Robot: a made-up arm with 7 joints. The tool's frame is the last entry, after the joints. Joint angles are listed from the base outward.
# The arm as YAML. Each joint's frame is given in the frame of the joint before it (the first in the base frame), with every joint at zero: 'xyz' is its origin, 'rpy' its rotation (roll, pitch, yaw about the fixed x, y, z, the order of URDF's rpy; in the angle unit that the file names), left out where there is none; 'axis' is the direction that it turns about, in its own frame. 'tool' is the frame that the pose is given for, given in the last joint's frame.
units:
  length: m
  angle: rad
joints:
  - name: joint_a
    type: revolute
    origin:
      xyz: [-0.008, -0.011, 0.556]
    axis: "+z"
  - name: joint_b
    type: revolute
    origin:
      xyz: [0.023, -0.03, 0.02]
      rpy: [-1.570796, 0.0, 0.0]
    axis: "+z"
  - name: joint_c
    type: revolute
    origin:
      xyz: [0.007, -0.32, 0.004]
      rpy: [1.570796, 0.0, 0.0]
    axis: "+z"
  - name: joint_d
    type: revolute
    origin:
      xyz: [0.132, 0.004, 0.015]
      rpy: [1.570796, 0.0, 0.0]
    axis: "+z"
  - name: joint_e
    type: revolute
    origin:
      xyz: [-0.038, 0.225, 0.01]
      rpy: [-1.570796, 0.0, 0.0]
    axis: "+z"
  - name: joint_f
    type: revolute
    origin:
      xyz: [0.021, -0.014, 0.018]
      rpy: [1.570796, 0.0, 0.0]
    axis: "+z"
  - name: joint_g
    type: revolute
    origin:
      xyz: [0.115, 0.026, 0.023]
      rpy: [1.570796, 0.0, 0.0]
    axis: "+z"
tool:
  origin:
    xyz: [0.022, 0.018, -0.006]
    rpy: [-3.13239, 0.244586, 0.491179]
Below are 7 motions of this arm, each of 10 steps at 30 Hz.
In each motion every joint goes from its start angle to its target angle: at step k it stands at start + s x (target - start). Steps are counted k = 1, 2, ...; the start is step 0. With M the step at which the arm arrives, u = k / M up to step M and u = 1 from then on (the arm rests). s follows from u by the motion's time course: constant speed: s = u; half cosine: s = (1 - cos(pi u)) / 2; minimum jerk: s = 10 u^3 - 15 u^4 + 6 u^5.
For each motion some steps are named. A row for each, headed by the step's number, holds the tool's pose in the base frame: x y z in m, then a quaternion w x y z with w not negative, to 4 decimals.
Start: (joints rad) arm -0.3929 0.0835 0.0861 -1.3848 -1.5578 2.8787 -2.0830
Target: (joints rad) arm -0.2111 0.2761 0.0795 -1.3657 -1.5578 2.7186 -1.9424
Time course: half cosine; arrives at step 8
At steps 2, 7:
2: 0.4308 -0.0699 0.9618 0.2303 -0.6198 0.1669 0.7314
7: 0.5060 -0.0195 0.8967 0.2621 -0.5746 0.1207 0.7659

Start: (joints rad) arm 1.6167 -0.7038 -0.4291 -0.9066 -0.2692 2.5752 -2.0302
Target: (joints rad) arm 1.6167 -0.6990 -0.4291 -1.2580 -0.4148 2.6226 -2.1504
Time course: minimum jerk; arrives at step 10
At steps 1, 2, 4, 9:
1: 0.1283 -0.1830 1.2114 0.0995 -0.1453 -0.8971 0.4053
2: 0.1293 -0.1775 1.2122 0.0987 -0.1493 -0.8927 0.4137
4: 0.1344 -0.1485 1.2150 0.0929 -0.1697 -0.8680 0.4573
9: 0.1445 -0.0731 1.2096 0.0626 -0.2181 -0.7935 0.5647

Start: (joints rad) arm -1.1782 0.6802 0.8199 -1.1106 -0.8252 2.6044 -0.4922
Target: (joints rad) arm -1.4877 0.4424 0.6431 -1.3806 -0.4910 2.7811 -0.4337
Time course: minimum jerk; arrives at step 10
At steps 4, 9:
4: 0.3735 -0.4563 0.9304 0.7957 -0.2714 -0.5245 -0.1347
9: 0.2360 -0.5091 0.9500 0.7506 -0.3037 -0.5199 -0.2721

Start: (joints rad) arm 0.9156 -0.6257 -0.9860 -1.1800 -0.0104 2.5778 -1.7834
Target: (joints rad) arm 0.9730 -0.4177 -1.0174 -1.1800 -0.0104 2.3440 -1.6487
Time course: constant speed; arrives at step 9
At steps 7, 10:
7: 0.2354 -0.2654 1.1751 0.5945 -0.2135 -0.7006 0.3318
10: 0.2612 -0.2427 1.1789 0.6174 -0.1948 -0.6779 0.3484

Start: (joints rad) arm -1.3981 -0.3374 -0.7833 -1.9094 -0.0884 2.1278 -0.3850
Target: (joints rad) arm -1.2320 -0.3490 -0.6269 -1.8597 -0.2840 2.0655 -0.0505
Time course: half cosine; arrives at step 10
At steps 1, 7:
1: -0.3708 -0.3040 1.0032 0.3799 -0.2625 -0.2324 -0.8560
7: -0.2767 -0.3696 1.0339 0.3948 -0.2817 -0.2169 -0.8472

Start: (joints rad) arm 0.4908 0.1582 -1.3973 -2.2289 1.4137 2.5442 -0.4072
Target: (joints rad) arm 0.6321 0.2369 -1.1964 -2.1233 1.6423 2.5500 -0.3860
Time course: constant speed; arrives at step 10
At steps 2, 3, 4, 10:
2: 0.2132 -0.3659 0.7433 0.4398 0.2116 -0.3438 -0.8023
3: 0.2271 -0.3584 0.7422 0.4451 0.2211 -0.3433 -0.7970
4: 0.2407 -0.3503 0.7409 0.4503 0.2307 -0.3424 -0.7917
10: 0.3169 -0.2917 0.7297 0.4802 0.2902 -0.3280 -0.7600

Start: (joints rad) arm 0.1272 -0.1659 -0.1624 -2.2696 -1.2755 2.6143 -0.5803
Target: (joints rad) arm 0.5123 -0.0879 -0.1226 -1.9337 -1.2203 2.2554 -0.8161
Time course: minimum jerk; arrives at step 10
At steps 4, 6, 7, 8, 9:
4: 0.4213 0.0949 0.8942 0.7085 -0.3865 -0.2667 0.5269
6: 0.4271 0.1585 0.9123 0.6686 -0.4110 -0.2625 0.5613
7: 0.4260 0.1859 0.9205 0.6527 -0.4194 -0.2615 0.5742
8: 0.4240 0.2046 0.9263 0.6422 -0.4245 -0.2610 0.5825
9: 0.4227 0.2134 0.9291 0.6374 -0.4266 -0.2609 0.5863

